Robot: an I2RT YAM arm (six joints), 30 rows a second.
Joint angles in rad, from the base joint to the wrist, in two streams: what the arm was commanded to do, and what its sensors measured. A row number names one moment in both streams.
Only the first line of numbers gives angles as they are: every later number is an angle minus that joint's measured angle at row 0.
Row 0, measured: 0.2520 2.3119 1.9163 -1.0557 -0.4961 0.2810
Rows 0 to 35, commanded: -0.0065 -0.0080 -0.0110 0.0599 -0.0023 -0.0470; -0.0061 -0.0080 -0.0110 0.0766 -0.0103 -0.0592; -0.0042 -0.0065 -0.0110 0.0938 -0.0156 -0.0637; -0.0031 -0.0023 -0.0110 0.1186 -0.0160 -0.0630; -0.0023 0.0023 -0.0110 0.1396 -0.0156 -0.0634; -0.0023 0.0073 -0.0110 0.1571 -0.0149 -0.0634; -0.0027 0.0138 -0.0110 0.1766 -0.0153 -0.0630; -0.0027 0.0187 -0.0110 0.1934 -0.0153 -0.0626; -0.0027 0.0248 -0.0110 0.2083 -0.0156 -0.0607; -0.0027 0.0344 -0.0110 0.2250 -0.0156 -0.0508; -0.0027 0.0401 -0.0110 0.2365 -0.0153 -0.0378; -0.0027 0.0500 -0.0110 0.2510 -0.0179 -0.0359; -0.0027 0.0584 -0.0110 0.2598 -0.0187 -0.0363; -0.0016 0.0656 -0.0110 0.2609 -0.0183 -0.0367; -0.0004 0.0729 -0.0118 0.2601 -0.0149 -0.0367; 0.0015 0.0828 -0.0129 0.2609 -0.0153 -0.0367; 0.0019 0.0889 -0.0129 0.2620 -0.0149 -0.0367; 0.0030 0.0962 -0.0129 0.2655 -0.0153 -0.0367; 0.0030 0.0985 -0.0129 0.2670 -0.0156 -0.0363; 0.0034 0.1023 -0.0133 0.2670 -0.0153 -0.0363; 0.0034 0.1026 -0.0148 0.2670 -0.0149 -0.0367; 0.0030 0.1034 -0.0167 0.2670 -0.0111 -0.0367; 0.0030 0.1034 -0.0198 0.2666 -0.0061 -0.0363; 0.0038 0.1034 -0.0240 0.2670 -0.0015 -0.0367; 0.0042 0.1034 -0.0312 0.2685 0.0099 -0.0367; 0.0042 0.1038 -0.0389 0.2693 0.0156 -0.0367; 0.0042 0.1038 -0.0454 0.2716 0.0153 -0.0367; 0.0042 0.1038 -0.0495 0.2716 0.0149 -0.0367; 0.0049 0.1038 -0.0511 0.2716 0.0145 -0.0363; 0.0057 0.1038 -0.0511 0.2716 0.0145 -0.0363; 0.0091 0.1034 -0.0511 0.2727 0.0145 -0.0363; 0.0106 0.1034 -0.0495 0.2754 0.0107 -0.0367; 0.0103 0.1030 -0.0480 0.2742 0.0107 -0.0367; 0.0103 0.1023 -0.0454 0.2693 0.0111 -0.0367; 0.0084 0.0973 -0.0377 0.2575 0.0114 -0.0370; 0.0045 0.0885 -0.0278 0.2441 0.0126 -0.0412
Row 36, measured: -0.0016 0.0885 -0.0240 0.2754 -0.0214 -0.0336
